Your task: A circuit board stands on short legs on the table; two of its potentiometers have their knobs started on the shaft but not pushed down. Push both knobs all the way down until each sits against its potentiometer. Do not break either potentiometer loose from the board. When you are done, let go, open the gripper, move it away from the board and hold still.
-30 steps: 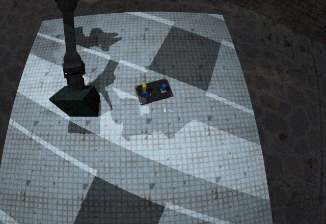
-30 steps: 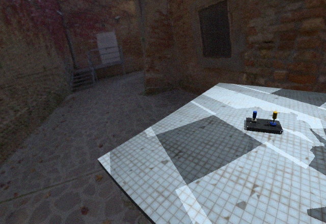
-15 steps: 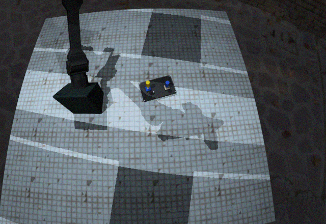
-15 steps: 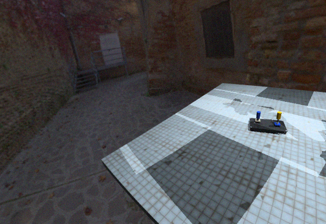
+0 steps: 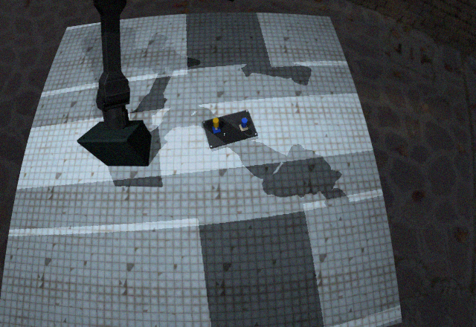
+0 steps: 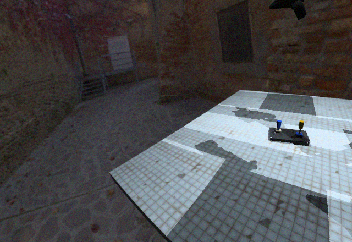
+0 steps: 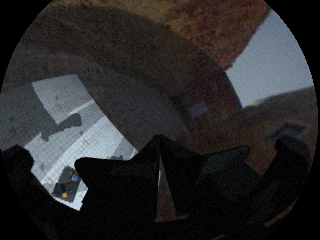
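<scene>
Now: gripper tip 47 cm above the yellow knob, 14 cm past it and 2 cm to the left of it. The rest, counted from my gripper tip: blue knob: 48 cm below, 5 cm behind, 1 cm to the right.
</scene>
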